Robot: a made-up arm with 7 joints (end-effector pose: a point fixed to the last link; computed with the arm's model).
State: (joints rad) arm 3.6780 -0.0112 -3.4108 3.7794 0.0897 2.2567 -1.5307
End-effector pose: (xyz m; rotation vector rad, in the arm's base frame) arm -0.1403 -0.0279 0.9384 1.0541 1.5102 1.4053
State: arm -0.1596 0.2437 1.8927 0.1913 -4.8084 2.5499 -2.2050
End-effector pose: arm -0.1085 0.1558 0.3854 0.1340 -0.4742 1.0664
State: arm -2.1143 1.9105 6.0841 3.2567 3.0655 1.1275 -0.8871
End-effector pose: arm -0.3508 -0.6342 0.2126 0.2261 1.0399 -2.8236
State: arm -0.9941 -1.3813 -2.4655 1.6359 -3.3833 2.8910 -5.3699
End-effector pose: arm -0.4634 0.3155 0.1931 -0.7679 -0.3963 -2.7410
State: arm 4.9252 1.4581 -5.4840 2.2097 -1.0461 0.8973 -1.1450
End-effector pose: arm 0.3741 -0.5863 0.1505 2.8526 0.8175 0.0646
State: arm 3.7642 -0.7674 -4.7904 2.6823 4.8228 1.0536 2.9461
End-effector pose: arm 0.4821 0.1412 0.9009 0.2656 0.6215 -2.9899
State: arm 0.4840 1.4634 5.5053 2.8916 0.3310 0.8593 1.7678
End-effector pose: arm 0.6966 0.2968 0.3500 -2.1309 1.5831 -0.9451
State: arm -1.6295 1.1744 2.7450 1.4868 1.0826 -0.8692 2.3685
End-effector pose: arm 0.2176 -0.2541 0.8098 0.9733 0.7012 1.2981
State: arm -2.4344 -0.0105 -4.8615 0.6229 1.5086 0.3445 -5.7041
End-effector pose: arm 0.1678 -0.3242 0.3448 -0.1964 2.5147 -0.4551
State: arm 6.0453 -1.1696 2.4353 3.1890 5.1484 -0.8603 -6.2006
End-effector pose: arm -0.6111 0.0217 0.6086 1.5357 -0.4157 -1.1035
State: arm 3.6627 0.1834 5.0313 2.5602 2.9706 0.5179 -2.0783
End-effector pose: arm -0.2827 0.0919 1.0292 0.0825 -0.2764 0.1816
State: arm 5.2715 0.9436 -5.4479 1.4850 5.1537 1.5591 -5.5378
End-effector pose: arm 0.4955 -0.2430 0.2443 2.4829 -0.6359 -0.5810
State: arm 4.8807 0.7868 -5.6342 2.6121 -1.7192 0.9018 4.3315
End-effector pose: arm 0.2057 -0.6104 0.7362 1.5092 0.9812 -1.3855
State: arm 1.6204 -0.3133 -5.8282 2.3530 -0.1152 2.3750 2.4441
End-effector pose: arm -0.1224 0.0815 0.9325 -2.7308 0.6451 0.0132
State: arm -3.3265 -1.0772 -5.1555 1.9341 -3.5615 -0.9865 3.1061
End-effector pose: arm 0.2222 -0.3596 0.7091 0.9122 -0.8764 -0.6083
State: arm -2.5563 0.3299 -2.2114 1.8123 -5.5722 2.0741 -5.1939
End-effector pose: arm -0.1565 0.3183 0.7845 -2.8813 -1.0742 0.5971
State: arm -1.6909 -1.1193 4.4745 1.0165 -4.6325 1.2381 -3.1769
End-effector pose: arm -0.4257 0.2190 0.3574 0.3430 -0.7057 0.2768
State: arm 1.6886 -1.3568 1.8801 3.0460 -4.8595 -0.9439 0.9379
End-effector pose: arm 0.0596 -0.6244 0.5708 -0.0209 -0.6342 2.5443
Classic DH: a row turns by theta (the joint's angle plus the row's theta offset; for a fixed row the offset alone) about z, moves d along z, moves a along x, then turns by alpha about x. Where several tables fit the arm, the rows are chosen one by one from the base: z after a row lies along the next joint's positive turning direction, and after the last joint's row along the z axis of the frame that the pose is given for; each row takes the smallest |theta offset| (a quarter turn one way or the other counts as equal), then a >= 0, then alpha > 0; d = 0 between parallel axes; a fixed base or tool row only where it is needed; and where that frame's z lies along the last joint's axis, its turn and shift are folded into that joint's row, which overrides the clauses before.
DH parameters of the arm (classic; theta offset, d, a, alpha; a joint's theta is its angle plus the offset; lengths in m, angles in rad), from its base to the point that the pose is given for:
joint 1: 0 0.3398 0 -1.5708
joint 2: 0 0 0 1.5708
joint 3: 0 0.3112 0.0444 1.5708
joint 4: 0 0 0.0785 1.5708
joint 5: 0 0.3469 0 1.5708
joint 6: 0 0 0.0577 -1.5708
joint 7: 0 0.0737 0 0

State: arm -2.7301 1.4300 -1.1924 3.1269 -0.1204 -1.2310 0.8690
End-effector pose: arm -0.5228 -0.3516 0.4615 1.2312 -0.4795 0.7760
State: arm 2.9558 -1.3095 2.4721 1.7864 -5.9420 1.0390 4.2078
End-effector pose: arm 0.4687 -0.3684 0.1017 -2.2506 -1.6970 0.7029
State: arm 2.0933 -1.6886 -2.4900 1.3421 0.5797 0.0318 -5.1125
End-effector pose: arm 0.3769 -0.1144 -0.1003 -0.4871 2.4843 0.7574
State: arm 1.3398 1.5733 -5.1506 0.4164 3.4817 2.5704 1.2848
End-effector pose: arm -0.2502 0.1484 0.1770 -0.8320 -2.1370 -1.8061
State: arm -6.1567 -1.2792 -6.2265 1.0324 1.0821 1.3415 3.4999
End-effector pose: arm -0.0204 0.0741 0.7893 -0.1545 2.1136 1.5150
